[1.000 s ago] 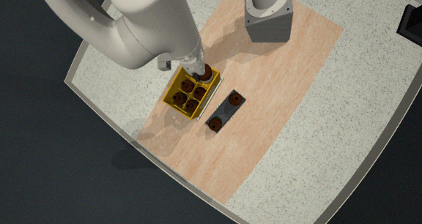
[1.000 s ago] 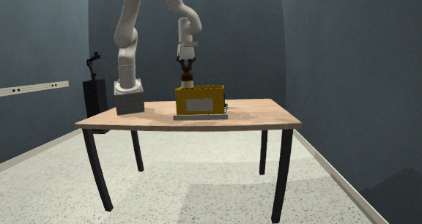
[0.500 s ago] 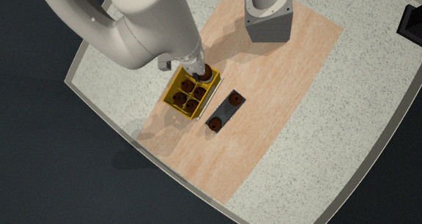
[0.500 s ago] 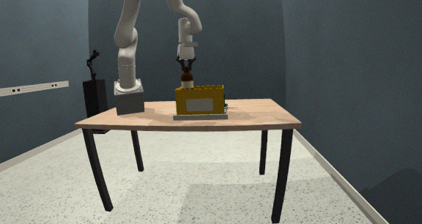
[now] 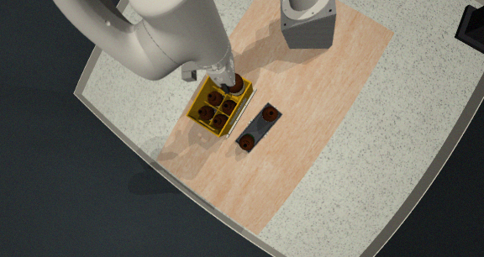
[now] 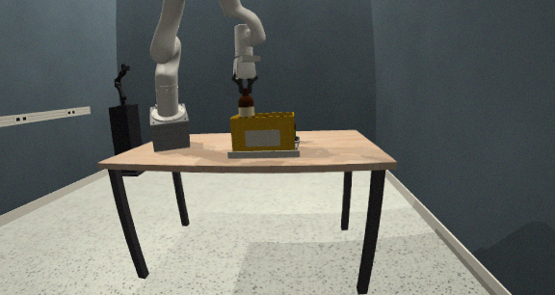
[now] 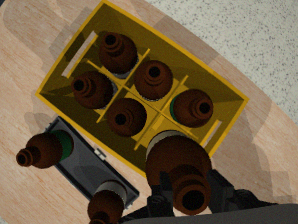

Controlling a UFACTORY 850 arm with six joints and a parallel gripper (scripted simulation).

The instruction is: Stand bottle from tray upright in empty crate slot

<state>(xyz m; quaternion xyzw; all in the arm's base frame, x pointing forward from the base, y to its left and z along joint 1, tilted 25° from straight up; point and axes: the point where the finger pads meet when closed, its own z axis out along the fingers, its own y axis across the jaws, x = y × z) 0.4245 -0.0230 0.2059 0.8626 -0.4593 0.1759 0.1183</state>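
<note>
Now: hand 70 mm above the brown bottle. Also, from my hand: dark tray 120 mm ahead, 170 mm to the left, 280 mm below; yellow crate 80 mm ahead, 50 mm to the right, 210 mm below.
</note>
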